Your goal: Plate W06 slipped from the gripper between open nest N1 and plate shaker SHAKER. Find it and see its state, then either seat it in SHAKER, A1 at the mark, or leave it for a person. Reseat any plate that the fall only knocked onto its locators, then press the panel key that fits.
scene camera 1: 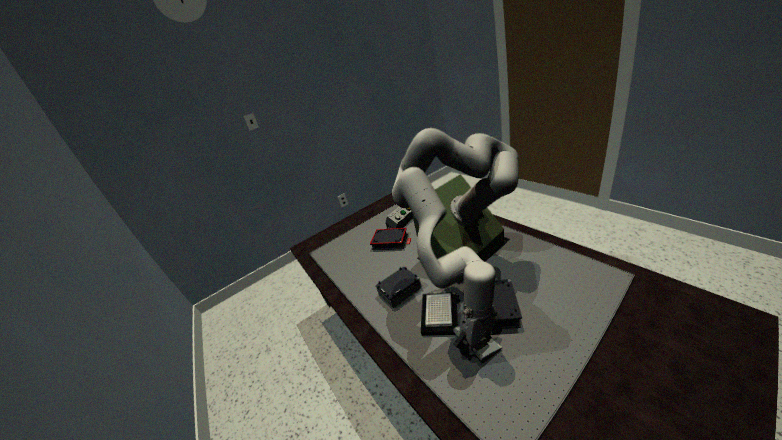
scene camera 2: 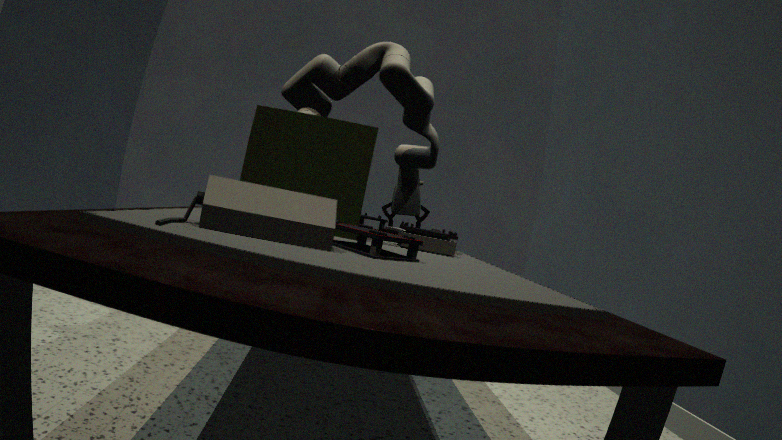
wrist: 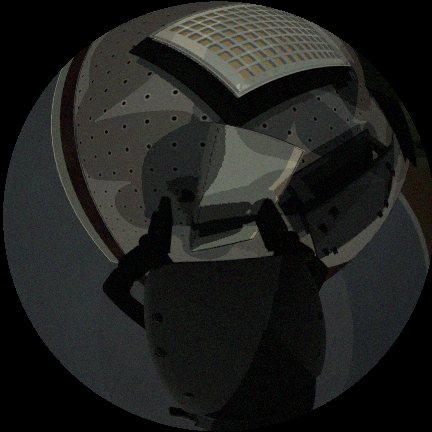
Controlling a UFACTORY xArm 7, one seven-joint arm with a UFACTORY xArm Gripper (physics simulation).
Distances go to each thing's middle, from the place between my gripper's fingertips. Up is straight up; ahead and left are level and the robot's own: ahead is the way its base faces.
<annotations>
The black box (scene camera 1: pixel 394 289) lies 360 mm to the right of my hand, 50 mm ahead of it and 10 mm above it.
</annotations>
